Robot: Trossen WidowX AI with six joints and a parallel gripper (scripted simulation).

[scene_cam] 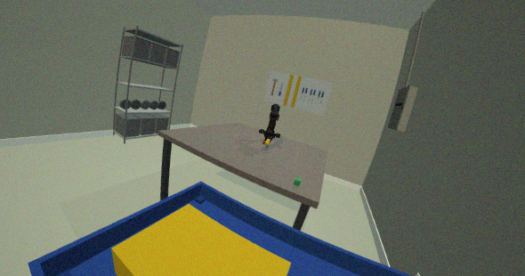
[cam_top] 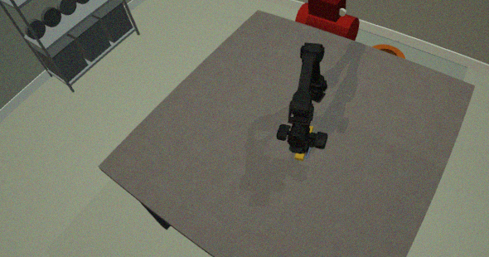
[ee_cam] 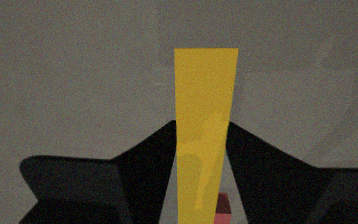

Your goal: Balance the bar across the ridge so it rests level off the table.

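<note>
The yellow bar is 3 cm behind my gripper tip and 1 cm to the right of it. Round my gripper tip: small green cube: 42 cm ahead, 38 cm to the left, 5 cm below; small red cube: 16 cm behind, 8 cm to the right, 5 cm below.
</note>
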